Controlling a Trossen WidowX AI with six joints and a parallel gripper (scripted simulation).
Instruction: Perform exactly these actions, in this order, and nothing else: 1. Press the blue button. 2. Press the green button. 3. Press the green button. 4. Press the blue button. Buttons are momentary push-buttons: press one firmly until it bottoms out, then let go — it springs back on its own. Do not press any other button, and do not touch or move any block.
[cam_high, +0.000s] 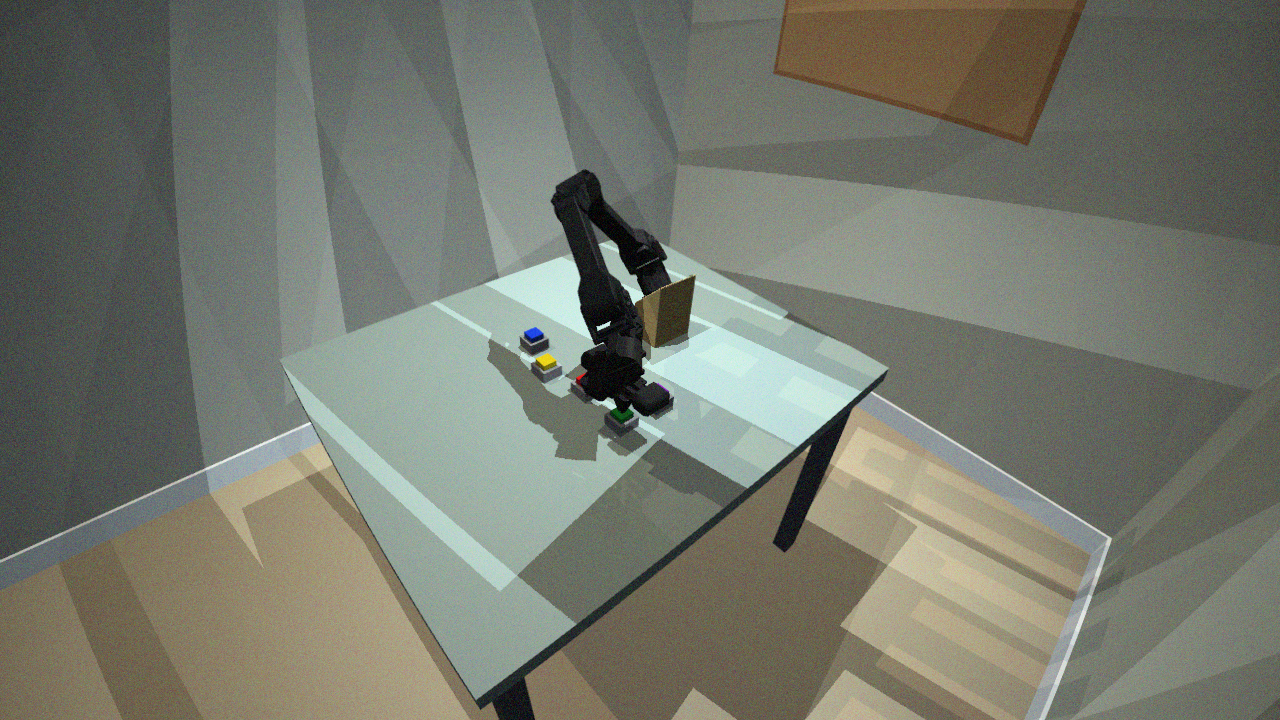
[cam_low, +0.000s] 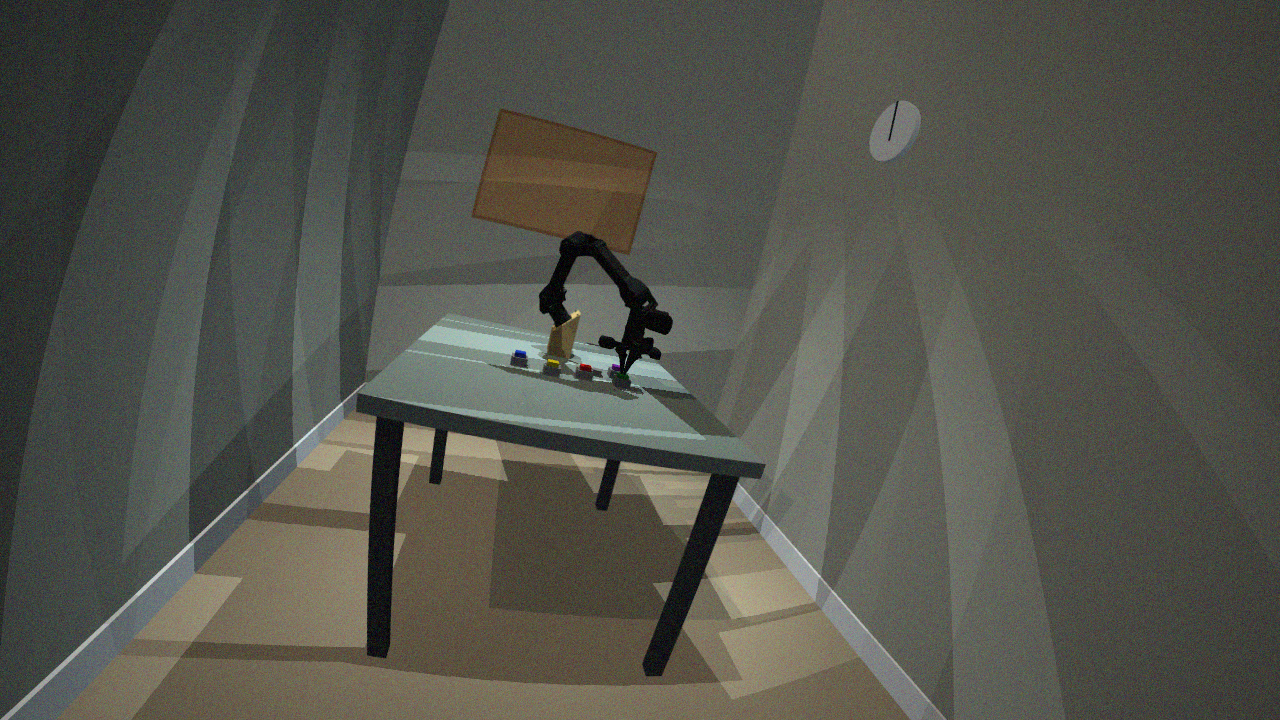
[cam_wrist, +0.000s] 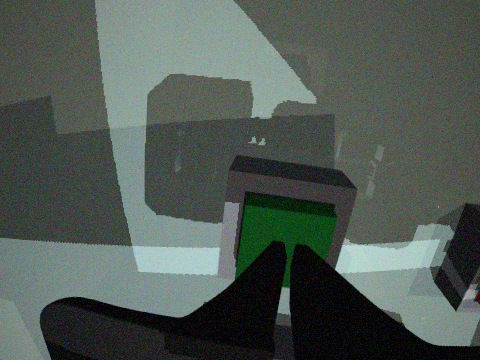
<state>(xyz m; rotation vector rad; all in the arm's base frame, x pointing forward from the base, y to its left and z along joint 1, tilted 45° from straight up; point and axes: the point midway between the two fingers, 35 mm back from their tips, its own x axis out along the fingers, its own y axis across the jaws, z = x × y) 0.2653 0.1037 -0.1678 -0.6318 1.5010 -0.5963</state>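
Right now my gripper tip is 10 mm above the green button. From my gripper tip the other things lie so: purple button (90 mm behind); red button (120 mm to the right); small grey block (70 mm behind, 70 mm to the right, 30 mm below).
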